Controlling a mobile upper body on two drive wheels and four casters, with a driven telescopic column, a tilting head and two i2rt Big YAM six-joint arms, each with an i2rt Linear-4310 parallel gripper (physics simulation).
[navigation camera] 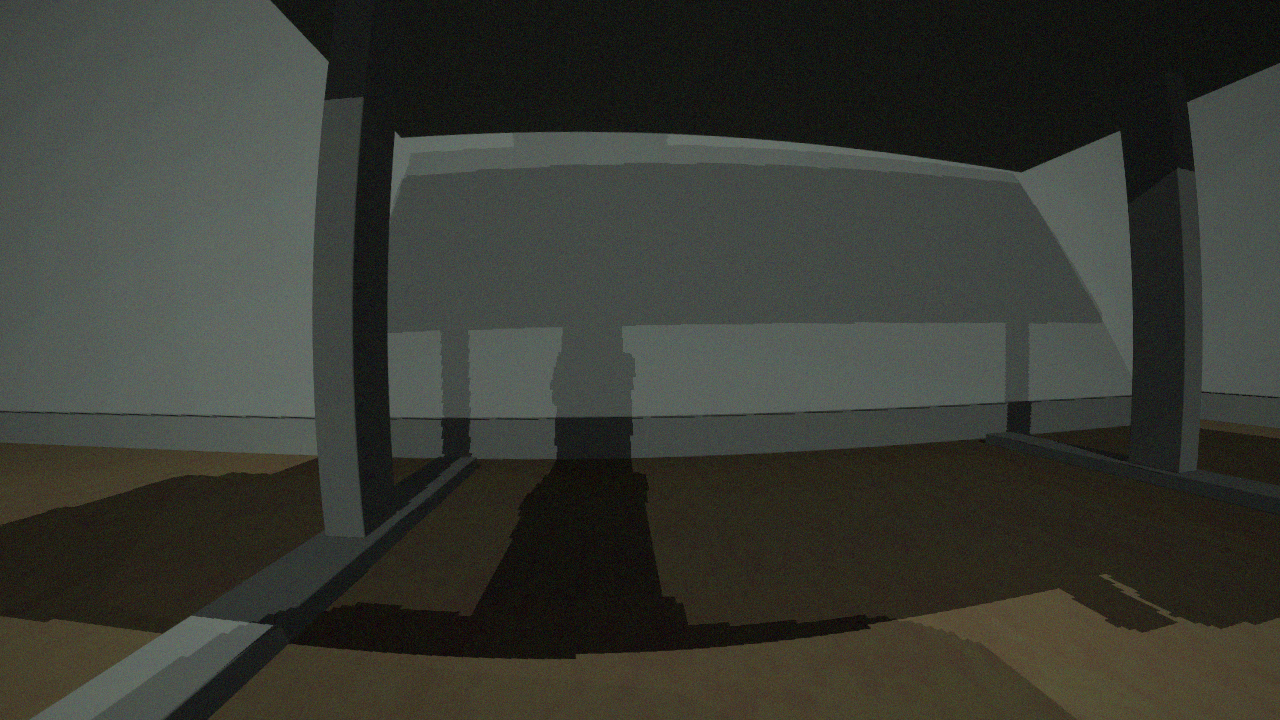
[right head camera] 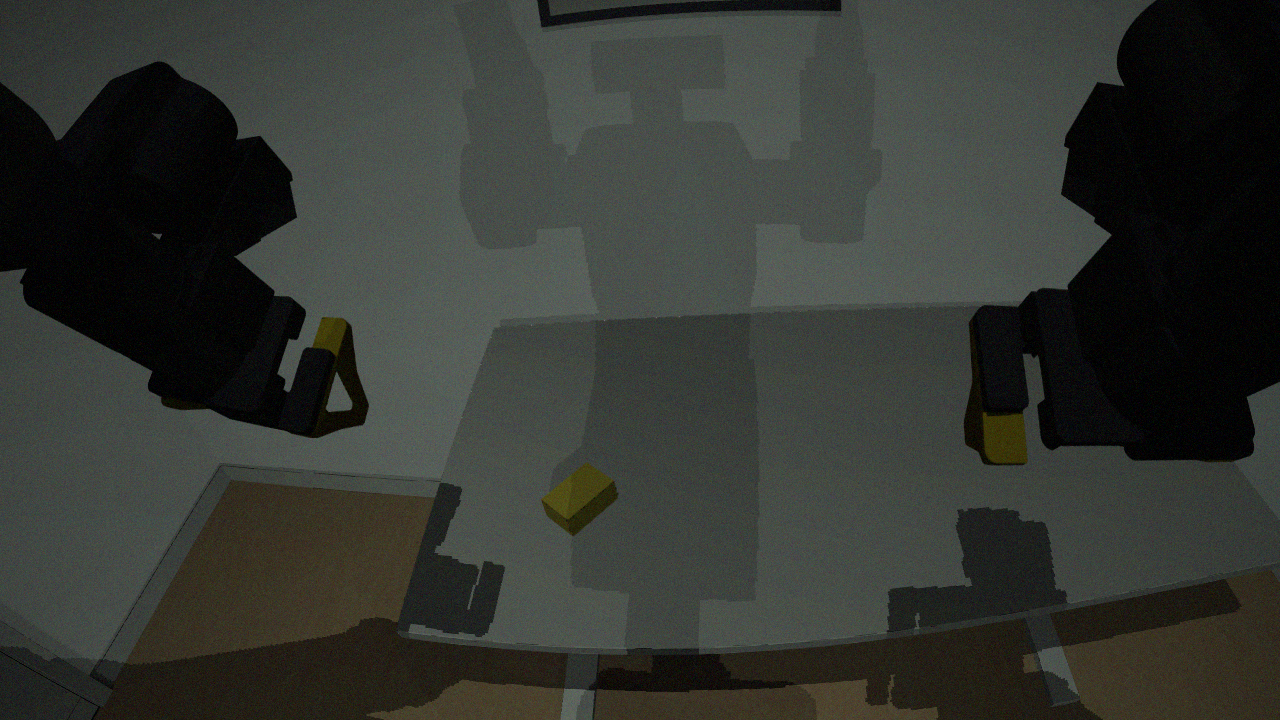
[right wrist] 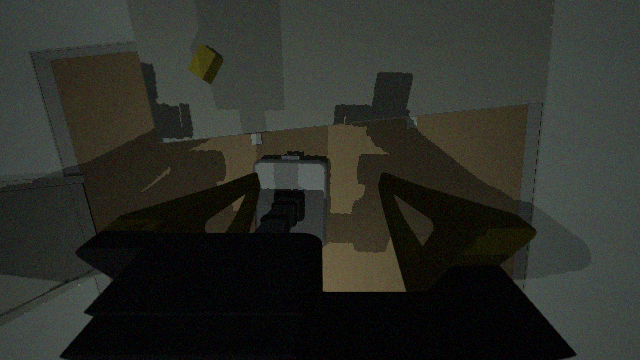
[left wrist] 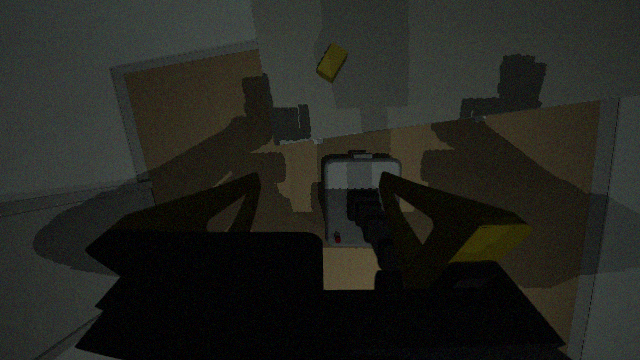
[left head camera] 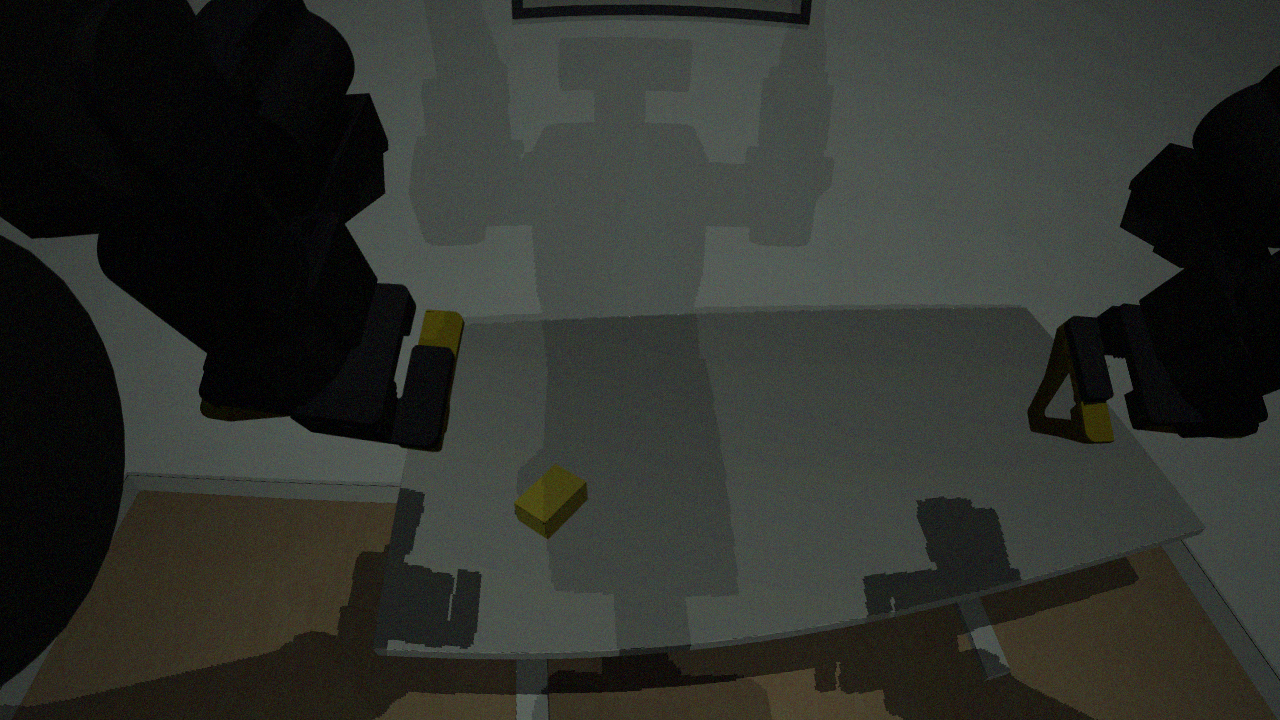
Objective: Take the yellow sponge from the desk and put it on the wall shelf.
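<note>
The yellow sponge (left head camera: 550, 499) (right head camera: 580, 497) (left wrist: 332, 62) (right wrist: 205, 64) is a small block lying on the grey desk (left head camera: 832, 402) (right head camera: 850, 402) (left wrist: 450, 40) (right wrist: 325, 50), toward its left part in both head views. My left gripper (left head camera: 326, 420) (right head camera: 261, 413) (left wrist: 319, 178) is open and empty, up and to the left of the sponge in the head views, apart from it. My right gripper (left head camera: 1159, 429) (right head camera: 1109, 452) (right wrist: 319, 179) is open and empty, far to the right of the sponge in the head views. The wall shelf does not show in any view.
A dark picture frame (left head camera: 662, 11) (right head camera: 689, 9) hangs on the wall behind the desk. The navigation camera looks under the desk, between a left leg (navigation camera: 338, 313) and a right leg (navigation camera: 1159, 340). My white base (left wrist: 385, 172) (right wrist: 315, 172) stands at the desk's front edge. The light is dim.
</note>
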